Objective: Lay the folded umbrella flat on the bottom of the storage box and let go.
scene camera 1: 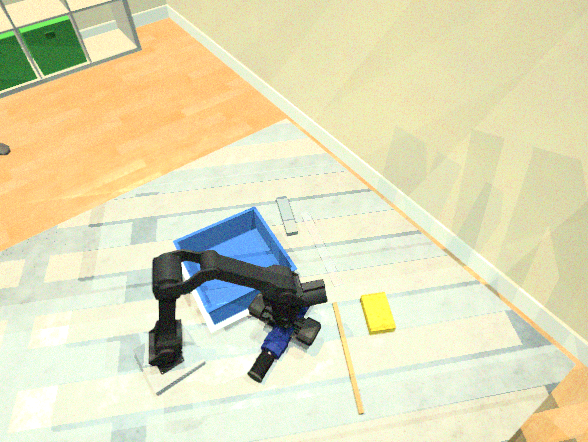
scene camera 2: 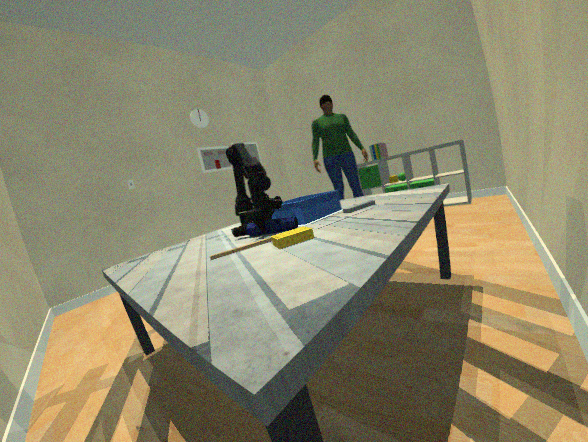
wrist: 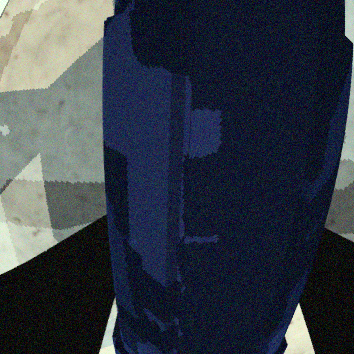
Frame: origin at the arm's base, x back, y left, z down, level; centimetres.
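Seen in the pictures: gripper, fingertip midpoint: (scene camera 1: 284, 331) (scene camera 2: 267, 231) (wrist: 206, 225); arm's base, link origin: (scene camera 1: 168, 357).
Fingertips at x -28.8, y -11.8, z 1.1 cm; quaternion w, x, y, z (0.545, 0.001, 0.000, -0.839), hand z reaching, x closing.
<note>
Offsets run from my fingertips to a thing's top centre.
The folded umbrella @[dx +0.9, dy -0.3, dz -4.5 cm] (scene camera 1: 276, 342) (scene camera 2: 279, 225) (wrist: 228, 175) is dark blue with a black handle and lies flat on the table, just in front of the blue storage box @[dx +0.2, dy +24.6, dz -8.5 cm] (scene camera 1: 218, 230) (scene camera 2: 310, 206). My gripper (scene camera 1: 285, 322) (scene camera 2: 257, 224) (wrist: 206, 225) is down over the umbrella's blue body. Its two black fingers press against both sides of the body in the wrist view. The umbrella rests on the table outside the box. The box is open at the top and nothing shows inside it.
A yellow block @[dx -23.8, dy -11.1, dz -1.8 cm] (scene camera 1: 377, 312) (scene camera 2: 292, 237) and a thin wooden stick @[dx -9.7, dy -14.6, dz +0.0 cm] (scene camera 1: 347, 357) (scene camera 2: 241, 249) lie to the right of the umbrella. A grey bar @[dx -24.6, dy +33.2, dz -0.6 cm] (scene camera 1: 286, 215) (scene camera 2: 359, 206) lies beyond the box. A person (scene camera 2: 333, 145) and a shelf unit (scene camera 2: 463, 167) stand behind the table.
</note>
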